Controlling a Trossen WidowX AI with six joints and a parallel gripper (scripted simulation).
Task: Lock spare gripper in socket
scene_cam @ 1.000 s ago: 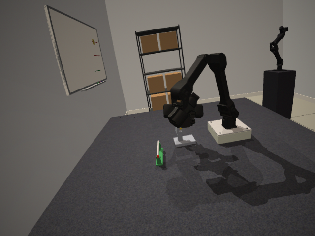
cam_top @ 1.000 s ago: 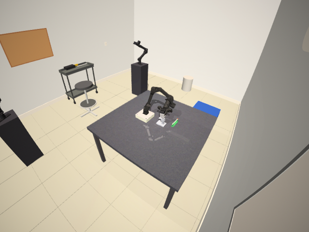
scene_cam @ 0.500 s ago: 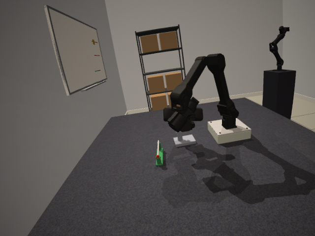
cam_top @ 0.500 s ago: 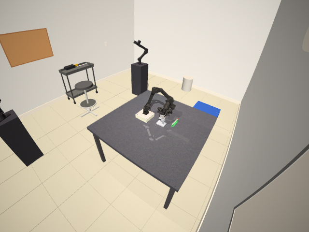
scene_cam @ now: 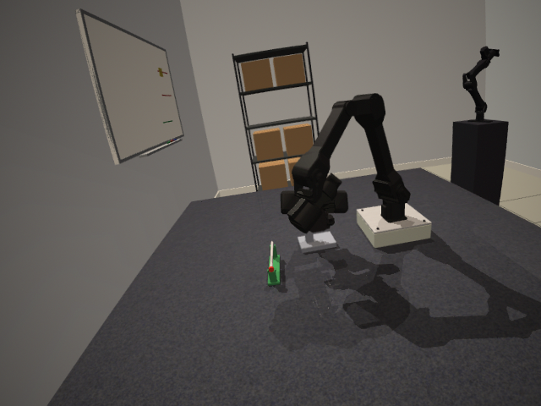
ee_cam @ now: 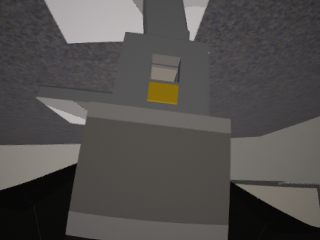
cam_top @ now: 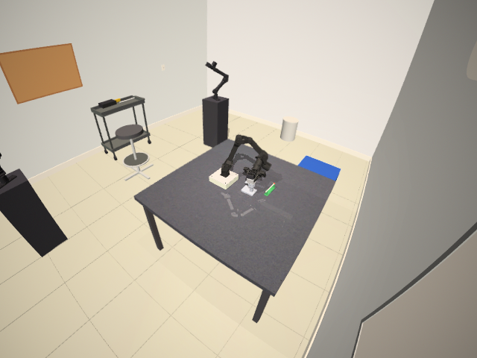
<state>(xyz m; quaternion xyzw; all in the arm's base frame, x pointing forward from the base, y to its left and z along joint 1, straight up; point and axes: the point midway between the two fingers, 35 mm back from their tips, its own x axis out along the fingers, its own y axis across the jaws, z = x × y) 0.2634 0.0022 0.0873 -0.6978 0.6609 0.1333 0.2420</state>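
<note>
My gripper tip is 1 cm to the right of the spare gripper. From my gripper tip the other things lie so: grey mount (7 cm below, 2 cm to the left); then green cradle (13 cm ahead, 12 cm to the left, 10 cm below).
</note>
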